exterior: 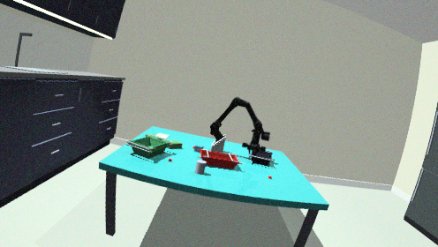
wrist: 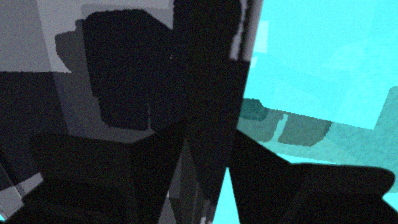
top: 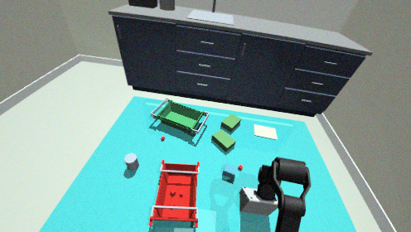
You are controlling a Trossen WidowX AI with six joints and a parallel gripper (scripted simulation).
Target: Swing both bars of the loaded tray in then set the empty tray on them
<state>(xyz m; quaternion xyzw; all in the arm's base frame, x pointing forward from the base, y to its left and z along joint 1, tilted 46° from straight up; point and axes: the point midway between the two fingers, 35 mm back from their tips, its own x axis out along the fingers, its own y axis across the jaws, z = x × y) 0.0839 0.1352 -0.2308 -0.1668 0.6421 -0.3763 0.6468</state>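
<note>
Right now the black tray is 70 mm to the left of my gripper tip, 30 mm above it and 20 mm ahead of it. The rest, counted from my gripper tip: light blue block: 420 mm to the right, 30 mm ahead, 10 mm above; white flat plate: 730 mm to the right, 250 mm behind, 10 mm below.
</note>
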